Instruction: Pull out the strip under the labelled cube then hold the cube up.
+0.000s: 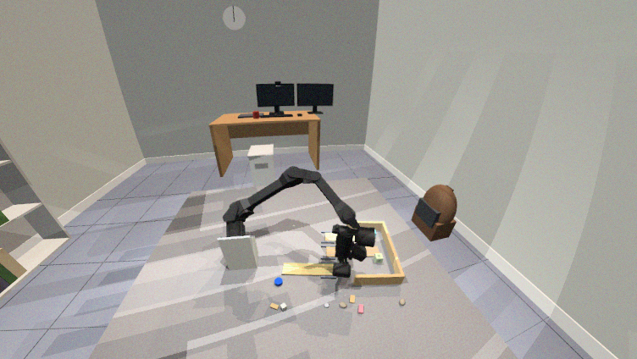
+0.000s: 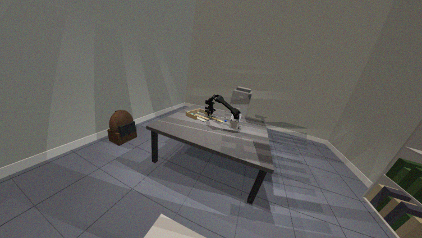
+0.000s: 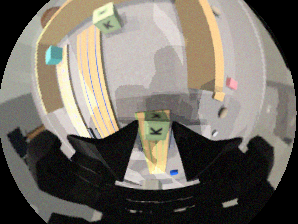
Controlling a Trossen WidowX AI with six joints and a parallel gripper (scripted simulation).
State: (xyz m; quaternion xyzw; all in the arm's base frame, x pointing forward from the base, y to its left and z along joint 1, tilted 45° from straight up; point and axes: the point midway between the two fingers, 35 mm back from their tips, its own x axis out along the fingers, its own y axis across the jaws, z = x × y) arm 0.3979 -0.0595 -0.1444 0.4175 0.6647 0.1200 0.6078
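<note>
Right now my gripper tip is 11 cm past the strip, 3 cm to the right of it and 1 cm above it. Also, from my gripper tip: blue disc (25 cm behind, 1 cm to the left, 1 cm below).
</note>
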